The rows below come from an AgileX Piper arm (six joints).
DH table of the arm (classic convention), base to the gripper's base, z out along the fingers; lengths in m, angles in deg. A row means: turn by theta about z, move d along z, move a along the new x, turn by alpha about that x. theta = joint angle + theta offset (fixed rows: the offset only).
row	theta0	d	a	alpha
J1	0	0.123	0	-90
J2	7.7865	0	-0.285	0
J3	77.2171	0	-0.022	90
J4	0	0.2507	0	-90
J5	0	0	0	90
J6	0	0.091	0	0
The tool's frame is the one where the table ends.
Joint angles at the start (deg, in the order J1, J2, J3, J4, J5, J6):
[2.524 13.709 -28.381 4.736 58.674 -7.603]
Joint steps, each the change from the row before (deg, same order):
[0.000 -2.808 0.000 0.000 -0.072 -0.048]
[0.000 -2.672 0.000 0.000 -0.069 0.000]
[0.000 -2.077 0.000 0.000 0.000 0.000]
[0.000 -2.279 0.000 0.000 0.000 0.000]
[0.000 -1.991 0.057 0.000 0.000 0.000]
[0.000 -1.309 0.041 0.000 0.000 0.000]
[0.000 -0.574 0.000 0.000 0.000 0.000]
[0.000 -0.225 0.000 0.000 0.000 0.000]
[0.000 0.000 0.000 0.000 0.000 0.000]
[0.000 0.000 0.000 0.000 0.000 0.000]
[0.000 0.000 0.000 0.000 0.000 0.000]
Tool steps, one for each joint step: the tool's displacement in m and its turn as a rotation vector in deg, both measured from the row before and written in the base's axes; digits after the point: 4 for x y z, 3 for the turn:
[-0.0074 -0.0003 0.0016 0.091 -2.882 0.024]
[-0.0071 -0.0003 0.0012 0.123 -2.738 -0.005]
[-0.0056 -0.0002 0.0006 0.091 -2.075 0.000]
[-0.0062 -0.0003 0.0004 0.100 -2.277 0.000]
[-0.0053 -0.0002 -0.0001 0.085 -1.932 0.000]
[-0.0035 -0.0002 -0.0002 0.056 -1.267 0.000]
[-0.0016 -0.0001 0.0000 0.025 -0.573 0.000]
[-0.0006 0.0000 0.0000 0.010 -0.225 0.000]
[0.0000 0.0000 0.0000 0.000 0.000 0.000]
[0.0000 0.0000 0.0000 0.000 0.000 0.000]
[0.0000 0.0000 0.0000 0.000 0.000 0.000]

